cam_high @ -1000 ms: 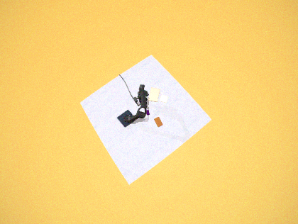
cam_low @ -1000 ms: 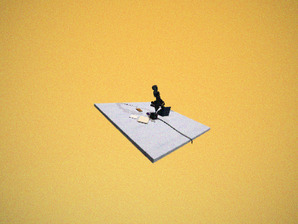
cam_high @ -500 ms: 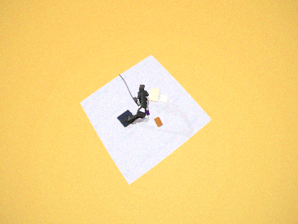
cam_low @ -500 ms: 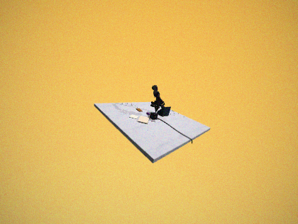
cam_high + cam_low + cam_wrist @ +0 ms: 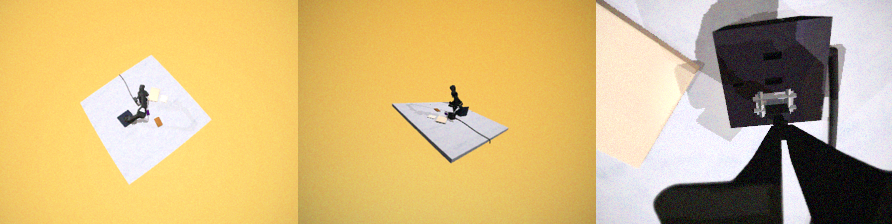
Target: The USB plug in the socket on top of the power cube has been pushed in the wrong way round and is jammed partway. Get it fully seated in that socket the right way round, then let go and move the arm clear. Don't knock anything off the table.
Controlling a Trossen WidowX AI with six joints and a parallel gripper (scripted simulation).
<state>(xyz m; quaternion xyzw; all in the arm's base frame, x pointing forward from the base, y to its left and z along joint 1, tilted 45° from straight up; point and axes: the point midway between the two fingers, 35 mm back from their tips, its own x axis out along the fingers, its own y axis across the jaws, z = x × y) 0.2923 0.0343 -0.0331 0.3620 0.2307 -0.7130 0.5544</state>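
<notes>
The USB plug lies 2 cm below my gripper tip. Also, from my gripper tip: cream card (18 cm ahead, 10 cm below, 4 cm to the right); then orange block (34 cm to the right, 10 cm below, 4 cm behind); then purple block (16 cm to the right, 10 cm below, 5 cm behind).
</notes>
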